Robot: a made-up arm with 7 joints.
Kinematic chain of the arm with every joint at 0, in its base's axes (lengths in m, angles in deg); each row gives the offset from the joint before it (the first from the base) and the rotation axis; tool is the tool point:
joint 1: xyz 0 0 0.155 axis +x
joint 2: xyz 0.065 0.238 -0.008 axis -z
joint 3: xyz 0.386 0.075 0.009 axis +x
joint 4: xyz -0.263 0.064 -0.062 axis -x
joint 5: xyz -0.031 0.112 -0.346 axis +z
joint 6: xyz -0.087 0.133 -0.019 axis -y
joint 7: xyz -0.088 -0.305 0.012 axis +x
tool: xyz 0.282 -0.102 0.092
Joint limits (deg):
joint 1: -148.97..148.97
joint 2: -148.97..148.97
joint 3: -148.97..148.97
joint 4: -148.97..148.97
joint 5: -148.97..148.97
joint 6: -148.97..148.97
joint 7: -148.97..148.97
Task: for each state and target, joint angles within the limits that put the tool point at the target. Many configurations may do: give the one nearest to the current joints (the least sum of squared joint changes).
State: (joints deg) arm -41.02 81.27 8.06 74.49 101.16 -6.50 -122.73
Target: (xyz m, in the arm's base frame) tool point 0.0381 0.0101 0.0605
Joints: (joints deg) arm -27.73 59.98 -12.46 113.20 89.12 32.11 -106.92
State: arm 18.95 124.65 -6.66 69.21 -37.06 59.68 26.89
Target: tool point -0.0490 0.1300 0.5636
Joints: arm 55.22 132.36 -22.18 72.80 -44.74 15.33 53.14
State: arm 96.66 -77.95 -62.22 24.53 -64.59 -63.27 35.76
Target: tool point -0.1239 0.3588 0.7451
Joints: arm 139.77 -60.83 -28.46 -7.37 -96.35 -82.33 50.48
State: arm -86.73 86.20 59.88 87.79 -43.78 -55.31 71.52
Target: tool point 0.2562 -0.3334 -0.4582
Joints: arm -70.35 79.98 73.94 69.19 -58.50 -68.10 76.98
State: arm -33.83 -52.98 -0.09 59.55 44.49 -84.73 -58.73
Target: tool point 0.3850 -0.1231 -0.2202
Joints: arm -26.82 -29.96 5.36 63.00 34.34 -93.69 -72.27
